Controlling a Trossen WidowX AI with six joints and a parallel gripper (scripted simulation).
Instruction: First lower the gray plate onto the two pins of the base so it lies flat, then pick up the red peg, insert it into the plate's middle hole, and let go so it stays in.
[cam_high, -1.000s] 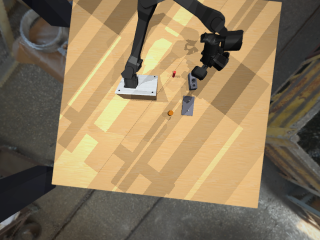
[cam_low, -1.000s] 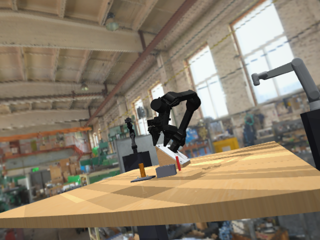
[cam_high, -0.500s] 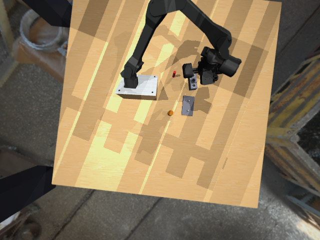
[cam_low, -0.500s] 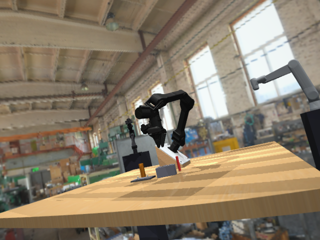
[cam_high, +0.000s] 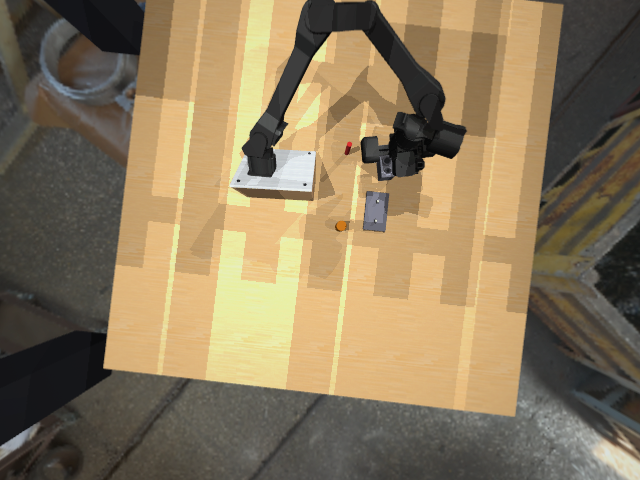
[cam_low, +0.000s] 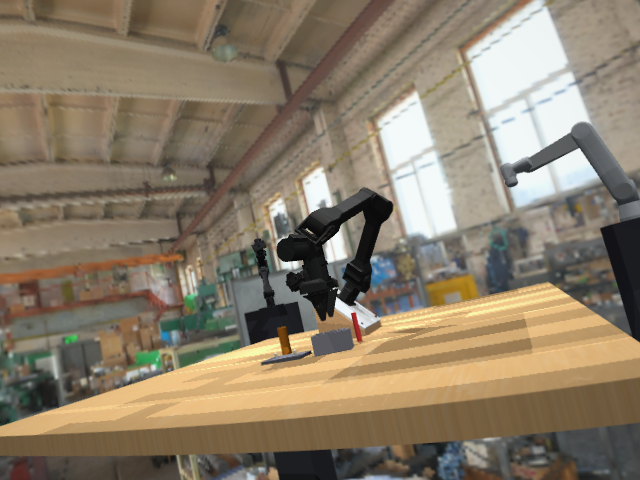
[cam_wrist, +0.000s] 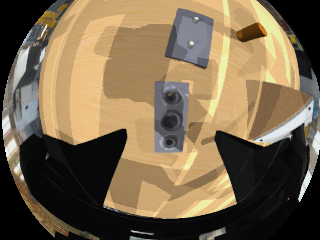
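The gray plate lies 5 cm below my gripper tip. Round my gripper tip: dark flat base (15 cm to the right, 8 cm below, 1 cm behind); then red peg (12 cm behind, 4 cm below, 3 cm to the left); then orange peg (21 cm to the right, 12 cm behind, 4 cm below).
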